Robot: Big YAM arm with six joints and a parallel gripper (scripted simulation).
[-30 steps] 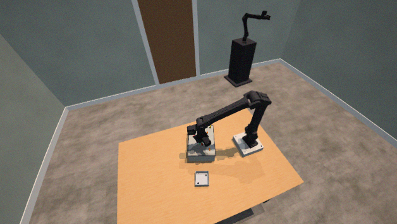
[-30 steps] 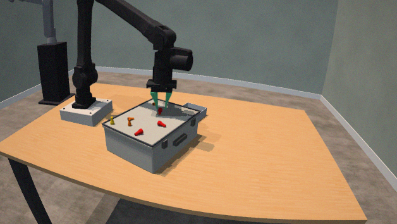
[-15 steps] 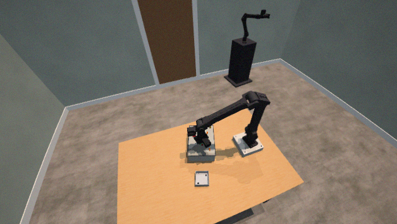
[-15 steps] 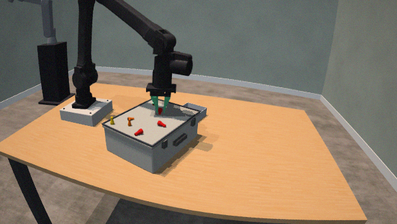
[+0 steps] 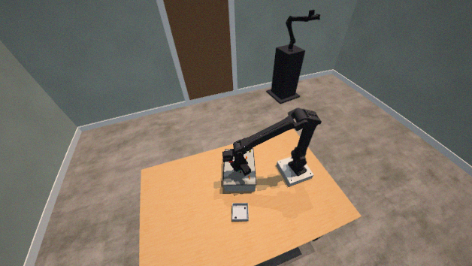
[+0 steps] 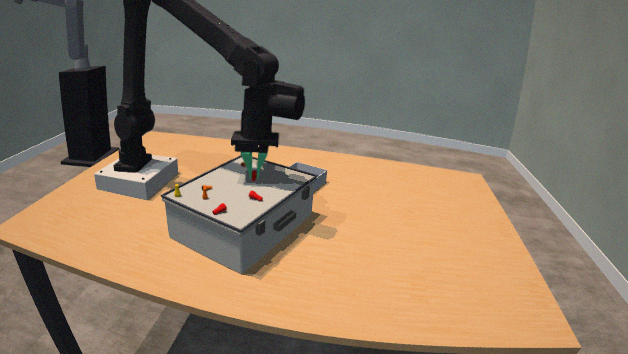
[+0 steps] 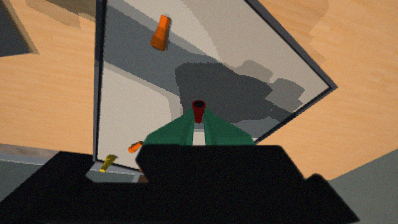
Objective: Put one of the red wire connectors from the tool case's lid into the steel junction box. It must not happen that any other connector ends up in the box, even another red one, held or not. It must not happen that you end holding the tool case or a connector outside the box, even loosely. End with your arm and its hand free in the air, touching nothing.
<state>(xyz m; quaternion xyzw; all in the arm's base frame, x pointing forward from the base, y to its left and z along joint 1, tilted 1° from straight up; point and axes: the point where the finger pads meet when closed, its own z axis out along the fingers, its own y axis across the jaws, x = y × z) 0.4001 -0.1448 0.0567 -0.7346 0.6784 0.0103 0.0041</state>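
Right now the grey tool case is 40 mm to the right of my hand, 40 mm below it and 20 mm behind it. From my hand the other things lie so: red wire connector: right at my hand.
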